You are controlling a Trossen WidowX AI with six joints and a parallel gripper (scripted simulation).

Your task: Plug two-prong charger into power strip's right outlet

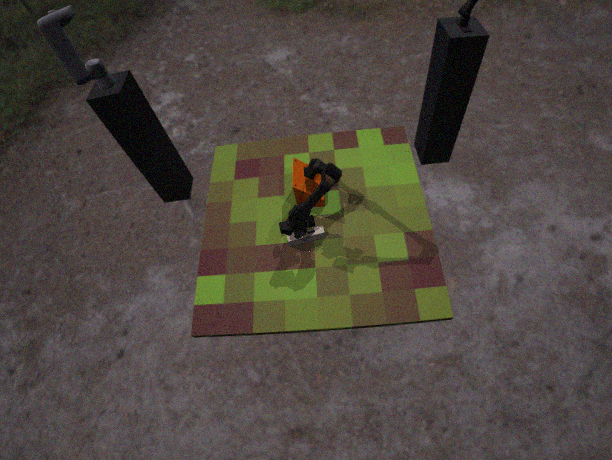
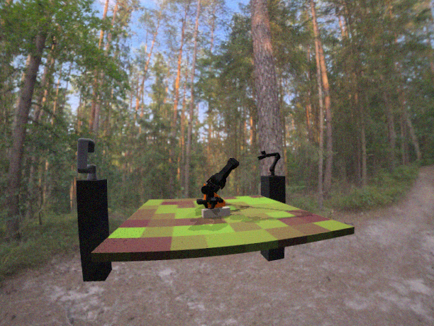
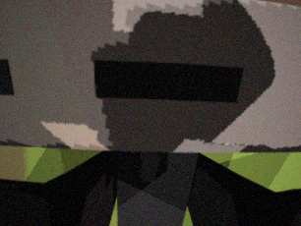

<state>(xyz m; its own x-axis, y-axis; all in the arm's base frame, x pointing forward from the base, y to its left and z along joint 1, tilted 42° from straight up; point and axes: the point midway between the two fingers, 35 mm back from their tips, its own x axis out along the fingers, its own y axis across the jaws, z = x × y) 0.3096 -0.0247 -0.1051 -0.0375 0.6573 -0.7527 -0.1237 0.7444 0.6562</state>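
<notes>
Right now my gripper tip is 2 cm short of the dark two-prong charger and 1 cm below it.
</notes>
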